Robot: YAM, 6 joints.
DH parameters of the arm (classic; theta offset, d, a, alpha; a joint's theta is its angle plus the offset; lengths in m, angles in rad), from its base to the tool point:
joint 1: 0 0.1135 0.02 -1.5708
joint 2: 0 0 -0.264 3.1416
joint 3: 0.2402 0 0.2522 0
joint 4: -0.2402 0 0.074 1.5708
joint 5: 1.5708 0 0 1.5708
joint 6: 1.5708 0.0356 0 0
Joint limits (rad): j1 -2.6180..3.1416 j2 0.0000..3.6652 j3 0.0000..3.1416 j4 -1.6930..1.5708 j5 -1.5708..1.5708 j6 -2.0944..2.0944
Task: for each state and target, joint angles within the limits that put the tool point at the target. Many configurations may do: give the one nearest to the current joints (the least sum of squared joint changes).
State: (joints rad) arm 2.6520 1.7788 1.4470 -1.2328 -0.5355 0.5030
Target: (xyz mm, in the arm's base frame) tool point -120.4 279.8 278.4
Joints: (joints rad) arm 1.9251 1.6593 1.4485 -1.2771 -0.4619 0.5030
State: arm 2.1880 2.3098 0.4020 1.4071 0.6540 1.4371
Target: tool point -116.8 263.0 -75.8
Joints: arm 2.0612 2.6547 0.6598 1.3126 0.6254 1.4371
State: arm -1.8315 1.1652 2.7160 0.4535 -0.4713 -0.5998
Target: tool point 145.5 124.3 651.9
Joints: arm -2.3140 0.7828 2.1475 0.3471 -0.7030 -0.5998
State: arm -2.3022 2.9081 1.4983 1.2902 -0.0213 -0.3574
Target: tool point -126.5 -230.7 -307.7
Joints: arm -2.0790 3.4891 1.3998 1.1441 -0.0491 -0.3574
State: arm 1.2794 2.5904 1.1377 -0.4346 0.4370 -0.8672
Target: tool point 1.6 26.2 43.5
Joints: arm 1.5705 2.5000 0.2991 -0.9889 0.0447 -0.8672
